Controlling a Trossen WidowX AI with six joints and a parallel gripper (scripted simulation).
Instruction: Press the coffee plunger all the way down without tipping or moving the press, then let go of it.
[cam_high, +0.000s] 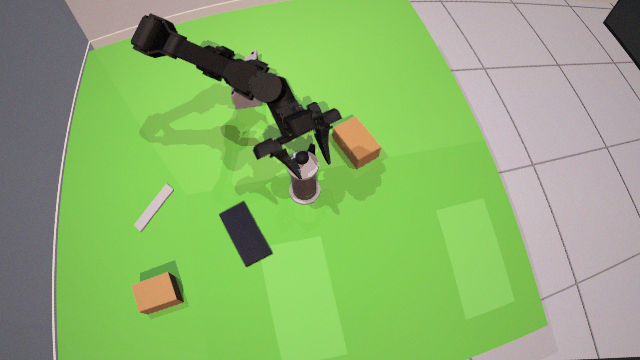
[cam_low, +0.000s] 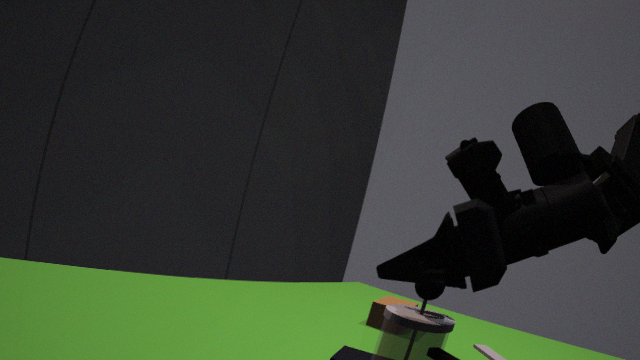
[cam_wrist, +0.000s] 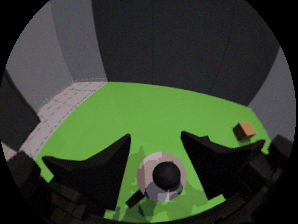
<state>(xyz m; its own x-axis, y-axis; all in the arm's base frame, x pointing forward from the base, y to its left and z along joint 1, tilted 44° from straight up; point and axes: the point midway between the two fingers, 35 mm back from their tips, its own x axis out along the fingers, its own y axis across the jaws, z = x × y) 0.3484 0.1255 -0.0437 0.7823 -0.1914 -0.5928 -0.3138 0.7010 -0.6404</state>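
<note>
My gripper tip is 9 cm above the coffee press, 5 cm past it and 1 cm to the left of it.
</note>
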